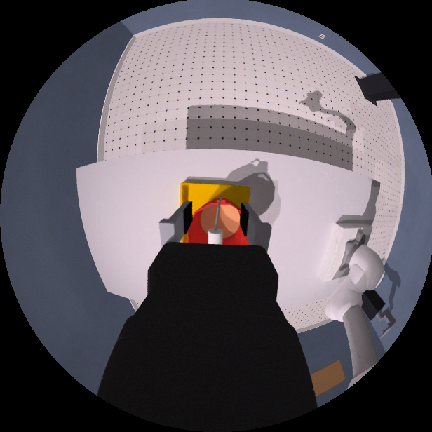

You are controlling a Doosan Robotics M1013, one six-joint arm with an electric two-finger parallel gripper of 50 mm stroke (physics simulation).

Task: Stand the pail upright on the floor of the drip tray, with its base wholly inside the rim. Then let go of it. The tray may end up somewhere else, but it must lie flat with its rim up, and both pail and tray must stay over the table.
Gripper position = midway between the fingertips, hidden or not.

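A yellow drip tray (199,193) and a red pail (229,213) are visible, as is my gripper (216,211).
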